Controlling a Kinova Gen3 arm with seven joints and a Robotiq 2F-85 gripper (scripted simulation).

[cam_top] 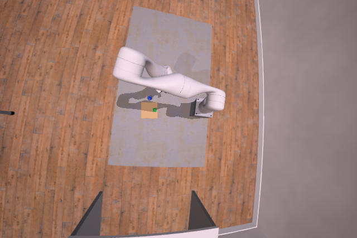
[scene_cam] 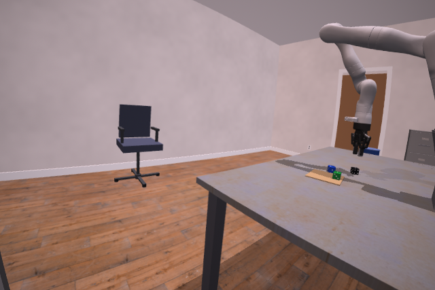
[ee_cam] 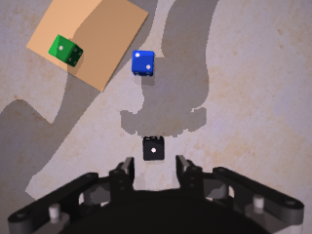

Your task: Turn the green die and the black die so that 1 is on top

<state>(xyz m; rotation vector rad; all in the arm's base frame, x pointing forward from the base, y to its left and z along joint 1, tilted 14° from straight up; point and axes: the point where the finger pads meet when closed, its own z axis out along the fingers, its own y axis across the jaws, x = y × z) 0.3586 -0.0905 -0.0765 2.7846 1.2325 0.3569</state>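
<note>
Now: hand 100 mm above the black die. The rest, counted from my hand: blue die 70 mm ahead, 100 mm to the left, 100 mm below; tan mat 50 mm ahead, 200 mm to the left, 110 mm below; green die 10 mm ahead, 190 mm to the left, 90 mm below.
</note>
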